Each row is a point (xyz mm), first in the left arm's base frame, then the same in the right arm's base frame.
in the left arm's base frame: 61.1 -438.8 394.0
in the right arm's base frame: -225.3 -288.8 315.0
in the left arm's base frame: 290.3 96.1 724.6
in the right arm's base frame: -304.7 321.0 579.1
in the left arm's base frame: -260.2 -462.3 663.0
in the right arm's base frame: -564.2 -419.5 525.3
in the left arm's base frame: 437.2 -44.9 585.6
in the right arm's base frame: -86.9 242.2 494.4
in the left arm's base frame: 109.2 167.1 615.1
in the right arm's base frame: -468.9 299.3 429.5
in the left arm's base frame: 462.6 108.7 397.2
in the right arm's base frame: -81.1 374.1 288.8
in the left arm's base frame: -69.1 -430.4 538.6
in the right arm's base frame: -377.7 -322.3 431.5
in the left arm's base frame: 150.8 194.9 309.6
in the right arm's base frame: -372.9 313.5 135.5
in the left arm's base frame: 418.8 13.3 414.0
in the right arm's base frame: -86.9 271.2 314.6
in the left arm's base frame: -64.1 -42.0 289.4
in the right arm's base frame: -467.8 7.6 121.6
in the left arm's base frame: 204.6 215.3 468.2
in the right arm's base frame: -369.1 369.1 294.8
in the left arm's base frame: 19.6 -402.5 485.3
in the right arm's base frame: -297.3 -264.9 389.9
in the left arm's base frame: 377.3 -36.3 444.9
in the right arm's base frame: -111.6 211.8 346.4
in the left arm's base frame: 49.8 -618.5 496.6
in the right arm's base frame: -188.8 -446.4 444.5
